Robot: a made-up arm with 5 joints.
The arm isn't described. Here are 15 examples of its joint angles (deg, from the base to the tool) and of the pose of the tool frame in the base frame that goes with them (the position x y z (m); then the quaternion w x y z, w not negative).
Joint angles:
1: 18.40 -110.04 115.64 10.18 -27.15
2: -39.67 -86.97 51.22 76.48 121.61
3: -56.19 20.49 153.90 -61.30 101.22
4: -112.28 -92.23 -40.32 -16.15 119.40
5: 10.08 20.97 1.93 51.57 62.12
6: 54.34 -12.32 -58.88 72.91 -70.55
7: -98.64 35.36 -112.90 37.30 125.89
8: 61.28 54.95 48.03 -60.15 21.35
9: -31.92 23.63 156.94 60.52 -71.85
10: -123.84 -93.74 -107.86 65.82 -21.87
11: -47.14 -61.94 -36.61 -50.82 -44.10
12: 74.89 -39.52 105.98 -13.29 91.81
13: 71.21 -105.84 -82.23 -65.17 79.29
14: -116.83 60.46 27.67 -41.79 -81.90
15: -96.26 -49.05 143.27 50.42 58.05
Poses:
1: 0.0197 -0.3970 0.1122 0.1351 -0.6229 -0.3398 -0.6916
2: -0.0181 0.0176 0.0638 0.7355 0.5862 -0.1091 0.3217
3: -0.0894 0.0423 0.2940 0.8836 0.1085 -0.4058 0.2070
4: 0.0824 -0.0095 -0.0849 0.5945 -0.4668 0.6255 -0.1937
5: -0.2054 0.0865 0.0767 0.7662 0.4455 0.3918 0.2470
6: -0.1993 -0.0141 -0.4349 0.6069 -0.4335 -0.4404 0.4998
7: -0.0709 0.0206 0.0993 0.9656 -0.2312 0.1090 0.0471
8: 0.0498 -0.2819 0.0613 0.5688 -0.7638 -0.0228 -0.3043
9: -0.0488 -0.4488 0.2363 0.2120 0.7824 -0.1062 -0.5759
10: -0.2252 0.0551 0.4596 0.1681 -0.1586 0.8771 0.4211
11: 0.3383 0.0963 0.1155 0.7924 0.4741 -0.0825 -0.3750
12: -0.0523 -0.0255 -0.0723 0.6320 -0.6369 -0.3649 0.2485
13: 0.1634 -0.0552 0.1127 0.6173 0.7030 0.1163 0.3335
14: -0.3099 0.2049 -0.1450 0.8989 -0.1023 0.1219 0.4083
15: -0.0690 0.1541 0.0132 0.9109 0.2304 0.3124 -0.1398
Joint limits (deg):
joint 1: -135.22..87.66
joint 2: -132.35..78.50
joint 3: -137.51..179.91
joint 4: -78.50..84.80
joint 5: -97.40..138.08
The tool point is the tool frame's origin. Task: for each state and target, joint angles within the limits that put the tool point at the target. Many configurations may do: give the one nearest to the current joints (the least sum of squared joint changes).
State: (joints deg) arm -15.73 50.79 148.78 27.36 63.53
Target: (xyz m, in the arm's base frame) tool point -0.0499 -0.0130 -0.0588
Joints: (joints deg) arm 14.10 30.84 158.03 -10.78 82.10
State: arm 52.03 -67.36 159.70 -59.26 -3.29
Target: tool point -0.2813 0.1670 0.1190
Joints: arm 47.16 -67.30 160.09 -76.64 -24.47
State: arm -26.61 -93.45 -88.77 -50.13 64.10
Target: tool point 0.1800 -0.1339 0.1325
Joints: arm -30.01 -101.75 -88.18 -77.34 58.79
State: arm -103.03 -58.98 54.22 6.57 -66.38
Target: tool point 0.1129 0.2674 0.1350
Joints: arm -123.37 -31.10 47.99 13.15 -39.90
